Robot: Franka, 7 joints.
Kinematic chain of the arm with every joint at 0, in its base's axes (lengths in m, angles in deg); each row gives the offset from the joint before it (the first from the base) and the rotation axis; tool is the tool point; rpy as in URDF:
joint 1: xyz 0 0 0.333 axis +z
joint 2: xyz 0 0 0 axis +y
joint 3: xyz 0 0 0.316 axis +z
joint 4: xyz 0.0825 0 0 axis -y
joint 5: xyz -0.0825 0 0.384 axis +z
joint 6: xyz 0 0 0 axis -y
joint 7: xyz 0.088 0 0 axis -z
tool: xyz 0 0 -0.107 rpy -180 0 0
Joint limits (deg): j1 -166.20..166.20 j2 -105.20..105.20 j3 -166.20..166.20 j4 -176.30..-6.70 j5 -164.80..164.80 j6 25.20..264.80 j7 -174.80..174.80
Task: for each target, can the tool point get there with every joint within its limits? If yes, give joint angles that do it. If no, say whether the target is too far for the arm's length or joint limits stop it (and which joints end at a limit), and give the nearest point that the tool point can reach.
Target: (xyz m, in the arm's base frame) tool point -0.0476 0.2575 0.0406
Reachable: yes | joints 1.16 73.19 45.19 -154.99 130.62 144.81 -6.33
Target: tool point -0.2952 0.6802 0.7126
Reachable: yes | joints 95.38 33.90 30.14 -52.08 125.48 134.70 -124.49
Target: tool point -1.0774 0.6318 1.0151
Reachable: no: too far | nearest point -0.6495 0.3809 0.7442 | short by 0.565 m
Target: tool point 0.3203 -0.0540 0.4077
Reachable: yes | joints -95.70 -64.21 92.86 -138.93 -42.09 50.78 41.92
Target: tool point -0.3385 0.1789 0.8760
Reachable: yes | joints -114.79 -50.21 -52.84 -105.91 134.90 72.39 -8.08
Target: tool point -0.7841 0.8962 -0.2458
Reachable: no: too far | nearest point -0.5081 0.5807 -0.0420 | short by 0.466 m
